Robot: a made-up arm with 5 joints.
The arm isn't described. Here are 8 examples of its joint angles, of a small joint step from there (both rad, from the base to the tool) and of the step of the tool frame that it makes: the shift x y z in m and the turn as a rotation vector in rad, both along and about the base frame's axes.
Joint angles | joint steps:
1: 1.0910 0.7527 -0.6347 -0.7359 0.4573 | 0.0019 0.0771 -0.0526 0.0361 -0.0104
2: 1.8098 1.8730 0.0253 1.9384 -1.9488 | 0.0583 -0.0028 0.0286 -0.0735 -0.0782
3: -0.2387 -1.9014 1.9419 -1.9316 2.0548 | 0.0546 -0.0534 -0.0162 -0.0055 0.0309
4: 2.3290 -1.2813 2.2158 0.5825 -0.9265 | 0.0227 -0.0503 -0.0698 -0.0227 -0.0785
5: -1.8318 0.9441 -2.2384 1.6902 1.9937 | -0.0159 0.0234 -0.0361 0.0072 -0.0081
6: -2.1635 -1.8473 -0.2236 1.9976 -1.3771 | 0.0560 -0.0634 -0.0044 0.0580 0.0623
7: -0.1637 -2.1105 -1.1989 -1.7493 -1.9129 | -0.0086 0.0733 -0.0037 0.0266 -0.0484
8: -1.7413 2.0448 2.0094 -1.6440 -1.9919 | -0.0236 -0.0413 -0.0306 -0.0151 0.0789
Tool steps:
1: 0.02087 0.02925 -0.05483 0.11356 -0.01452 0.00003
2: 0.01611 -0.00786 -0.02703 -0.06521 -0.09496 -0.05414
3: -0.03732 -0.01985 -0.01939 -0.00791 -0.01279 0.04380
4: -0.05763 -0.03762 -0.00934 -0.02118 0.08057 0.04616
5: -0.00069 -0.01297 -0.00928 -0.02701 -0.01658 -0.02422
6: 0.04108 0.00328 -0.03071 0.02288 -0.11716 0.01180
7: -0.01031 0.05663 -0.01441 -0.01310 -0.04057 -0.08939
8: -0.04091 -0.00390 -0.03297 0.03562 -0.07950 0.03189
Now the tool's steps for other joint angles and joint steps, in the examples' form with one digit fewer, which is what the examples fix.
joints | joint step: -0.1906 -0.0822 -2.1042 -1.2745 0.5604 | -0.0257 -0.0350 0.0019 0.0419 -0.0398
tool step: -0.0465 0.0047 -0.0089 -0.0281 0.0514 0.0742
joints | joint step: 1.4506 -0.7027 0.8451 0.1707 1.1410 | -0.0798 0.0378 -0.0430 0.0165 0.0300
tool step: 0.0248 -0.0194 0.0448 0.0349 0.0786 0.0445
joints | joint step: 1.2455 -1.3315 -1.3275 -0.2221 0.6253 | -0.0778 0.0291 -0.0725 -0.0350 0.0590
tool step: 0.0044 0.0149 -0.1375 0.0966 0.1499 0.0342
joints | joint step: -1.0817 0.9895 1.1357 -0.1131 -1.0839 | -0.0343 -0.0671 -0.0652 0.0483 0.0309
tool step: -0.0111 0.0175 0.0057 0.0614 -0.0541 0.0396
